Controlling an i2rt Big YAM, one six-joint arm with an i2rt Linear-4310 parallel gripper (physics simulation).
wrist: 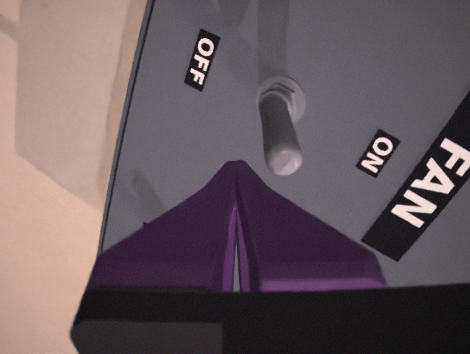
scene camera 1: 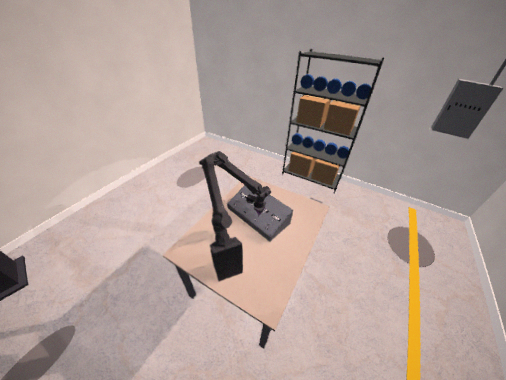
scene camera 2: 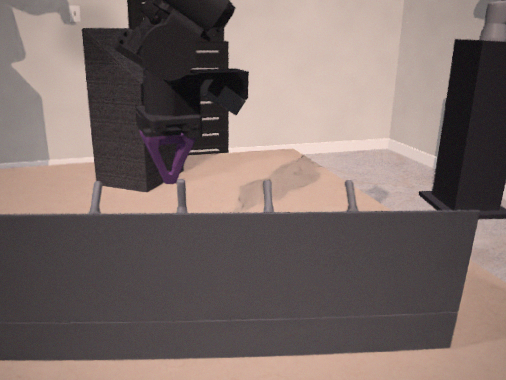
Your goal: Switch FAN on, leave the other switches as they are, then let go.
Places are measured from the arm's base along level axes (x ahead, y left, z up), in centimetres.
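Where they show: gripper, fingertip midpoint: [wrist: 235,176] [scene camera 1: 259,214] [scene camera 2: 170,183]; arm's base, link origin: [scene camera 1: 223,243] [scene camera 2: 141,57].
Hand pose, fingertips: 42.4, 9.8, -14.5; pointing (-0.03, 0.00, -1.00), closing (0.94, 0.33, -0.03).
Observation:
Each offset is from my fingertips to the top centre of the thing, as dx, dy, dz. "spot": to the spot under its first point. Level surfaces: height alone.
The dark grey switch box [scene camera 1: 282,225] [scene camera 2: 225,270] [wrist: 325,60] lies on the table. In the wrist view the FAN lever @[+1.0, +1.6, +0.9] [wrist: 280,127] stands between the OFF label @[spot: -2.3, +1.6, -5.6] [wrist: 201,60] and the ON label @[spot: +5.6, +1.6, -2.2] [wrist: 378,153], with the FAN label @[+8.0, +1.5, -0.8] [wrist: 422,182] past ON. Its lean is hard to tell. My gripper [scene camera 1: 259,211] [scene camera 2: 171,181] [wrist: 235,176] is shut and empty, its purple fingertips above the box and beside the lever, towards the OFF side, with a visible gap in the wrist view. In scene camera 2 the tips appear near the second lever [scene camera 2: 181,196] from the left; the labels are hidden there.
Other levers stand in the same row, one at the left [scene camera 2: 95,197] and two at the right [scene camera 2: 268,196] [scene camera 2: 351,196]. The wooden table @[dz -13.0] [scene camera 1: 260,280] bears the arm's black base [scene camera 1: 227,260]. A shelf rack [scene camera 1: 341,58] stands by the wall.

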